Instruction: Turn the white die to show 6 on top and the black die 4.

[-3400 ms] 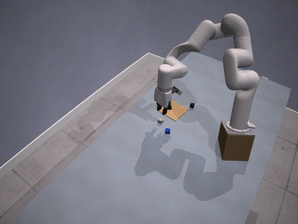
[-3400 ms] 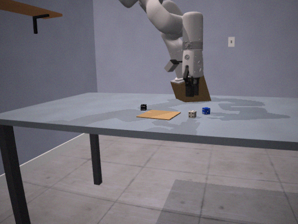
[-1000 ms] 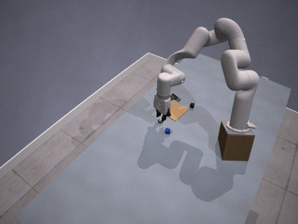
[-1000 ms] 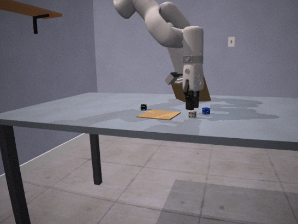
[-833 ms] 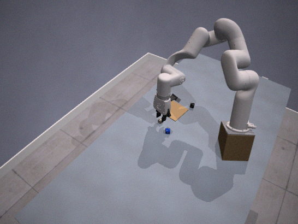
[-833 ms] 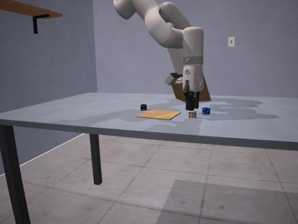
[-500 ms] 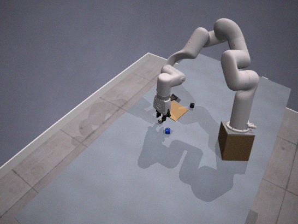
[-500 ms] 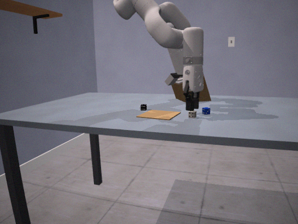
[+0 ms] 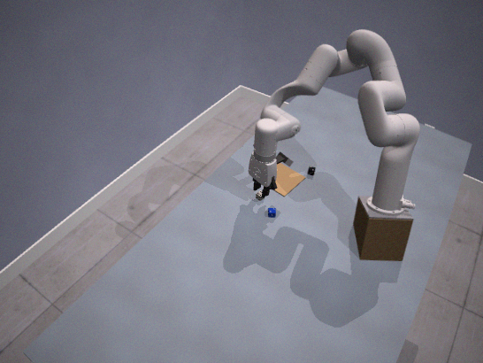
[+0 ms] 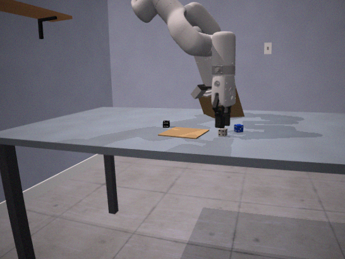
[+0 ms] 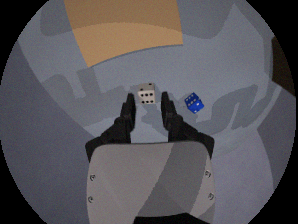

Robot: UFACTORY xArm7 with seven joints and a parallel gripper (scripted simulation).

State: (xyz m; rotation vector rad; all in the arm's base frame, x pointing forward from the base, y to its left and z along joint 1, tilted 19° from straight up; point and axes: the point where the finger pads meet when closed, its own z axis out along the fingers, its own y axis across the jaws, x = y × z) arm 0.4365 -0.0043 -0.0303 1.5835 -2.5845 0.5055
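The white die is 40 mm below my hand. Round my hand: blue die (60 mm behind, 60 mm to the left, 40 mm below); then black die (140 mm behind, 210 mm to the right, 40 mm below); then mat (40 mm behind, 130 mm to the right, 50 mm below).
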